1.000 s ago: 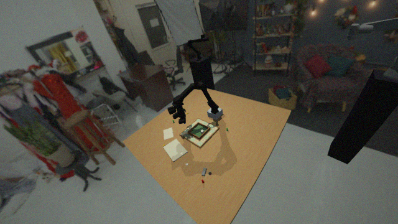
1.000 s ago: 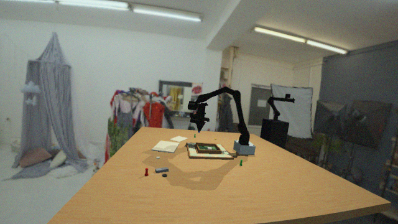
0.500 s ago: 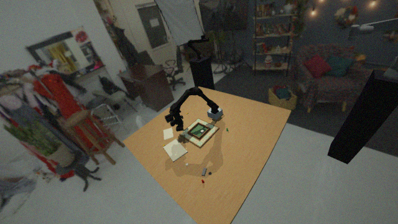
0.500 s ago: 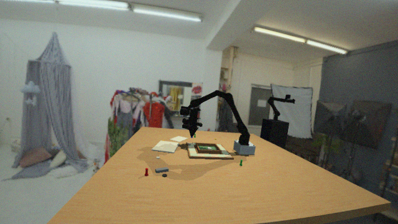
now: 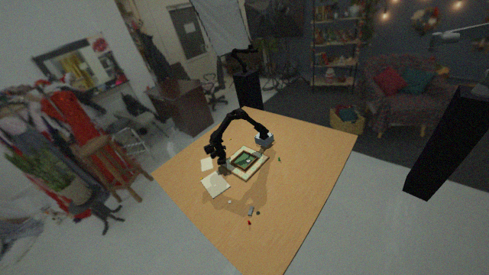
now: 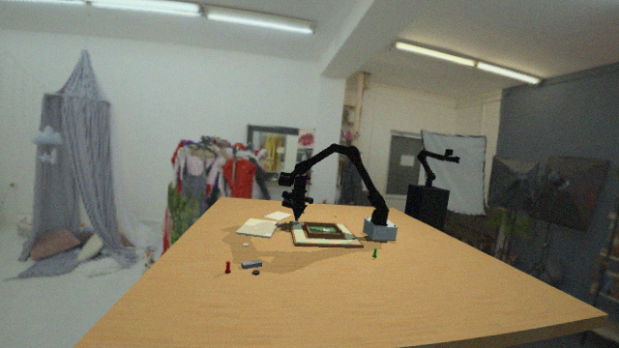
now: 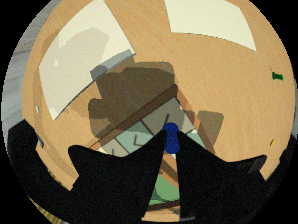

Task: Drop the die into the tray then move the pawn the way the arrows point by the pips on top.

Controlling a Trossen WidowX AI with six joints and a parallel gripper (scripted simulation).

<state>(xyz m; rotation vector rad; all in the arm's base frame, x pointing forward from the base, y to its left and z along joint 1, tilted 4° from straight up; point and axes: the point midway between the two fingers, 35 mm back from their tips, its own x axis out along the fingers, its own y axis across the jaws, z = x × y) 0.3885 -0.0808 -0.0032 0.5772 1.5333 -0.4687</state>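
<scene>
Right now the blue pawn is 1 cm above my gripper tip. Round my gripper tip: grey block: 15 cm ahead, 44 cm to the left, 3 cm below; white die: 12 cm behind, 15 cm to the left, 1 cm below; black disc: 13 cm ahead, 48 cm to the left, 3 cm below.
</scene>
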